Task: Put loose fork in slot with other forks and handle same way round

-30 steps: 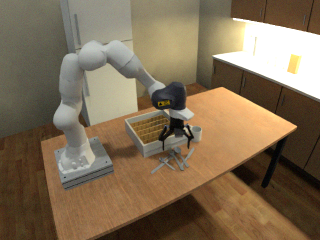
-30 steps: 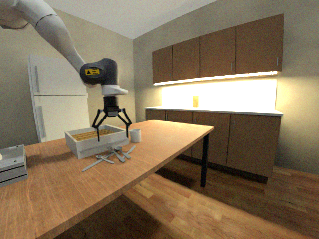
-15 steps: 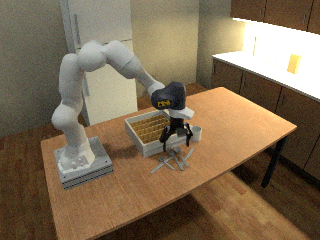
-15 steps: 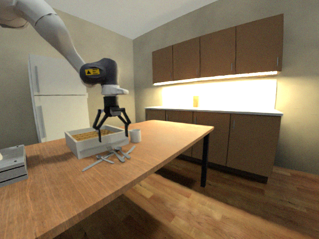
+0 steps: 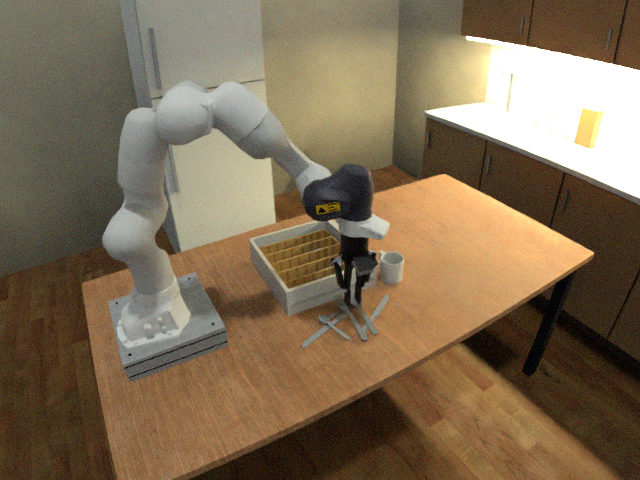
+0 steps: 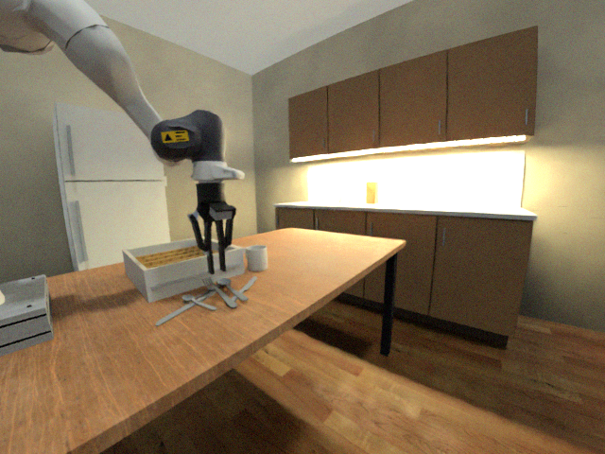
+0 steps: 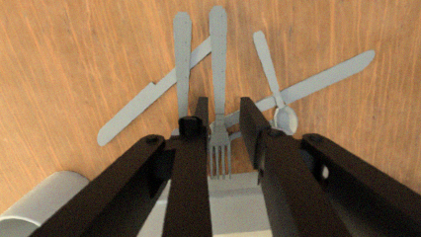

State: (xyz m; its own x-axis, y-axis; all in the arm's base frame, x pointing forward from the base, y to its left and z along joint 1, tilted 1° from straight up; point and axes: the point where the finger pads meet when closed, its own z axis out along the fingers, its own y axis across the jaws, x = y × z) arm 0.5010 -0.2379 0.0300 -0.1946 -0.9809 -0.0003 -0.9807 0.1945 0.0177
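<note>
The spoon is 100 mm below my hand, 70 mm behind it and 30 mm to the left of it. Also, from my hand: white mug: 240 mm ahead, 110 mm to the left, 80 mm below; then cutlery tray: 290 mm to the left, 70 mm below, 30 mm ahead.
</note>
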